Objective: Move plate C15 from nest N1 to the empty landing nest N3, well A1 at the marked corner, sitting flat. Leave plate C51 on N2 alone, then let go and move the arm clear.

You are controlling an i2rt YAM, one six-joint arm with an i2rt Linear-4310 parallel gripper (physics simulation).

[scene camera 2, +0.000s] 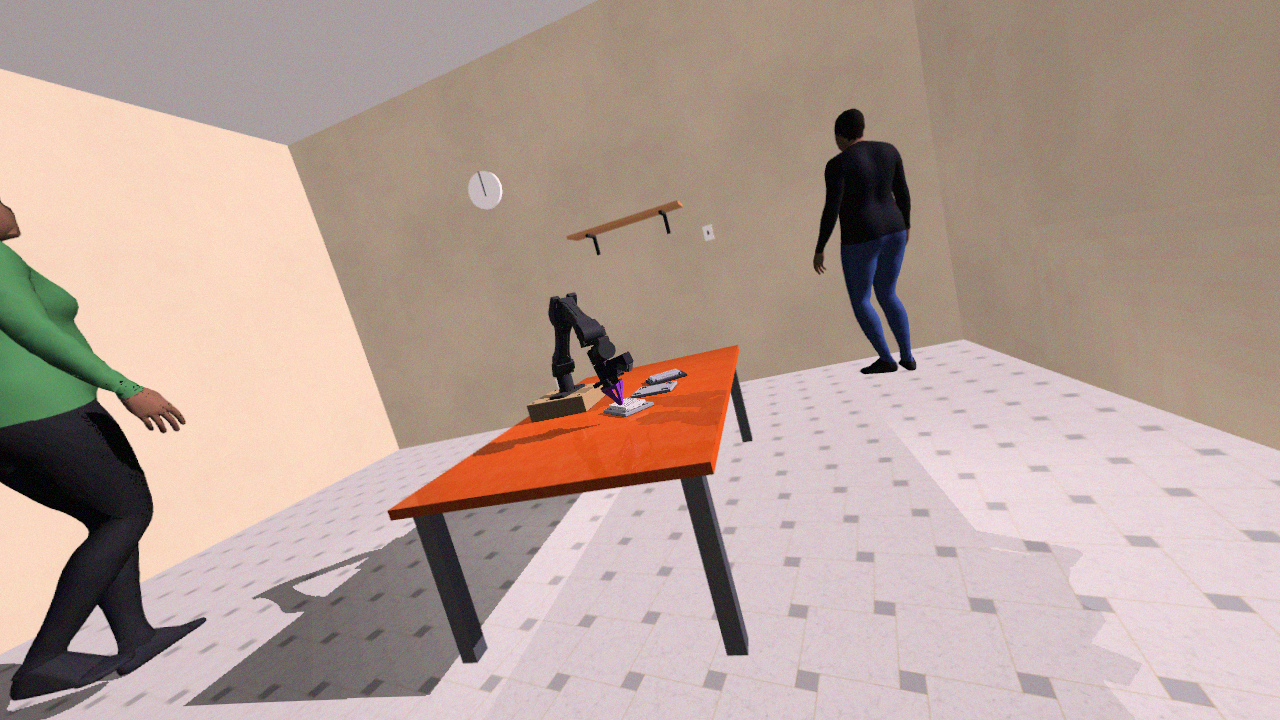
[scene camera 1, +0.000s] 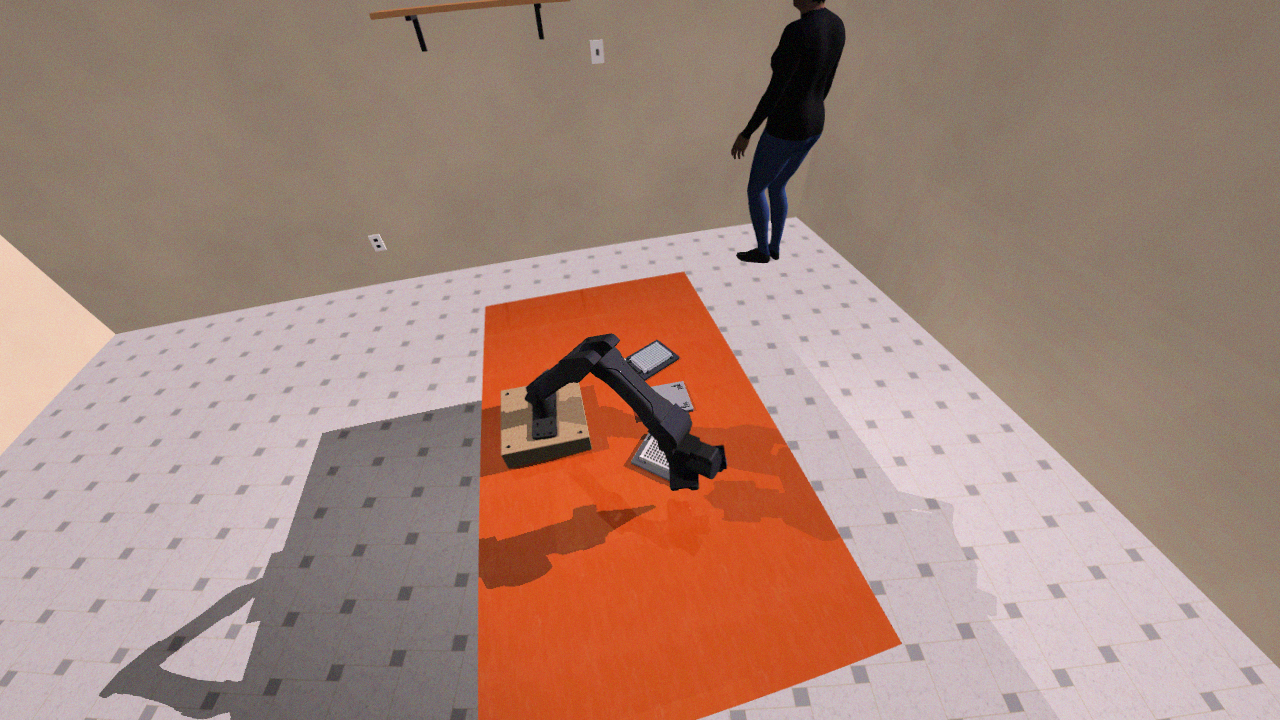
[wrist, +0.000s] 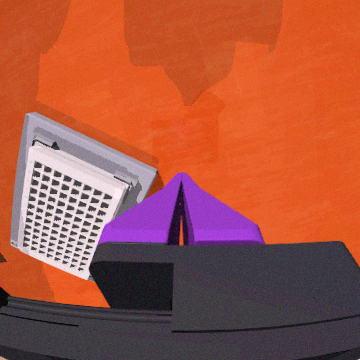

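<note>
A white plate with dark wells (scene camera 1: 654,454) (scene camera 2: 629,404) (wrist: 67,212) sits in the grey nest (wrist: 144,173) nearest the gripper. A grey nest without a plate (scene camera 1: 675,394) (scene camera 2: 655,389), the empty N3, lies in the middle. A second, pale plate (scene camera 1: 650,355) (scene camera 2: 665,376) sits in the far nest. I cannot read the labels, so which plate is C15 or C51 is unclear. My gripper (scene camera 2: 618,399) (wrist: 181,180) is shut, its purple fingertips together with no plate between them. It hangs above and beside the near plate; in scene camera 1 its fingers are hidden.
The arm stands on a wooden base block (scene camera 1: 572,440) (scene camera 2: 556,410) on the orange table (scene camera 1: 626,626) (scene camera 2: 572,465), beside the nests. A person in black (scene camera 1: 805,71) (scene camera 2: 872,197) stands beyond the table, and one in green (scene camera 2: 35,358) stands at the left.
</note>
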